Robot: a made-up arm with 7 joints. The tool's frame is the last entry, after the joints.
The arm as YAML. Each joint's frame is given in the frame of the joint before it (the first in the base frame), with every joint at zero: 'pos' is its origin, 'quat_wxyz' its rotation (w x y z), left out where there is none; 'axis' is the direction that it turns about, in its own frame. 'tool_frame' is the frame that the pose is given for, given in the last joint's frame.
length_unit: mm
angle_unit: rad
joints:
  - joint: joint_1
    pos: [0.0, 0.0, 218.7]
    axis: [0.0, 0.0, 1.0]
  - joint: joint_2
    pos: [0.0, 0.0, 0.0]
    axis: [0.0, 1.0, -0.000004]
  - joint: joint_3
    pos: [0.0, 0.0, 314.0]
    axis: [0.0, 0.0, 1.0]
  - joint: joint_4
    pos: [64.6, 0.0, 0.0]
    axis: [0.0, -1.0, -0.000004]
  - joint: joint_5
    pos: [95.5, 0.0, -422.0]
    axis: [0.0, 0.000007, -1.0]
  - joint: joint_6
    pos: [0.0, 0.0, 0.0]
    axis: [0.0, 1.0, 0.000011]
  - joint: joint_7
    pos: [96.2, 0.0, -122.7]
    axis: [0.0, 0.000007, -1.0]
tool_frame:
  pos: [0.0, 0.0, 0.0]
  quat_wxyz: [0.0, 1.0, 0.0, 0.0]
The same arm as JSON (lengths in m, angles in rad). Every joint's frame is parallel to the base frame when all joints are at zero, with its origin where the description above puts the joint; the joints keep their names.
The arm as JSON. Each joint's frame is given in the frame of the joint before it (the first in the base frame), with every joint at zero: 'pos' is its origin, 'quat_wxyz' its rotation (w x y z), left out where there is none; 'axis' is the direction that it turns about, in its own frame. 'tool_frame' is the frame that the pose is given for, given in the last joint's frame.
{
  "length_unit": "m",
  "angle_unit": "rad",
  "joints": [
    {
      "joint": "joint_1",
      "pos": [
        0.0,
        0.0,
        0.2187
      ],
      "axis": "+z"
    },
    {
      "joint": "joint_2",
      "pos": [
        0.0,
        0.0,
        0.0
      ],
      "axis": "+y"
    },
    {
      "joint": "joint_3",
      "pos": [
        0.0,
        0.0,
        0.314
      ],
      "axis": "+z"
    },
    {
      "joint": "joint_4",
      "pos": [
        0.0646,
        0.0,
        0.0
      ],
      "axis": "-y"
    },
    {
      "joint": "joint_5",
      "pos": [
        0.0955,
        0.0,
        -0.422
      ],
      "axis": "-z"
    },
    {
      "joint": "joint_6",
      "pos": [
        0.0,
        0.0,
        0.0
      ],
      "axis": "+y"
    },
    {
      "joint": "joint_7",
      "pos": [
        0.0962,
        0.0,
        -0.1227
      ],
      "axis": "-z"
    }
  ],
  "tool_frame": {
    "pos": [
      0.0,
      0.0,
      0.0
    ],
    "quat_wxyz": [
      0.0,
      1.0,
      0.0,
      0.0
    ]
  }
}

